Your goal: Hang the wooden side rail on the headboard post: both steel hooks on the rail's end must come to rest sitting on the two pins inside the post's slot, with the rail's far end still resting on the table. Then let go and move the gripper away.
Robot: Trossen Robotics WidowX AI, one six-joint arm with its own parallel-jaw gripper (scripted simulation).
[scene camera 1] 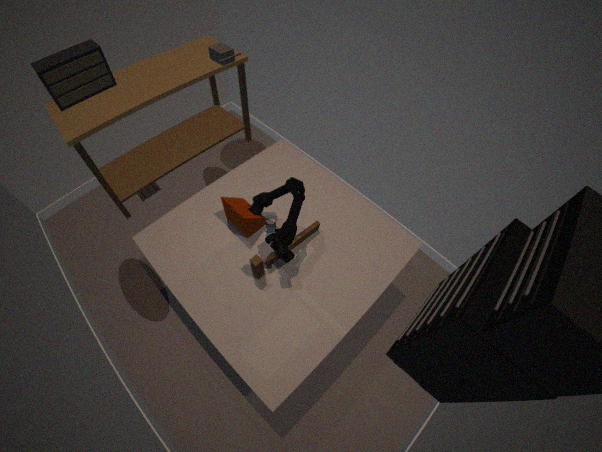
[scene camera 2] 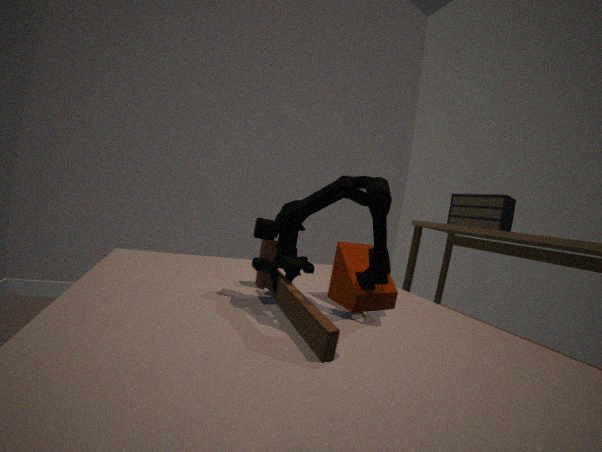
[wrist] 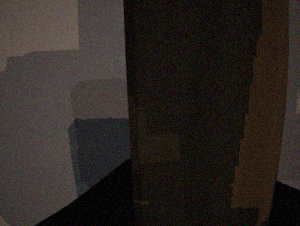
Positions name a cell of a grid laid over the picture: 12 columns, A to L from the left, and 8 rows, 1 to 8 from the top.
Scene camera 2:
my gripper: F6
wooden side rail: G6
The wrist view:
my gripper: G6
wooden side rail: I4
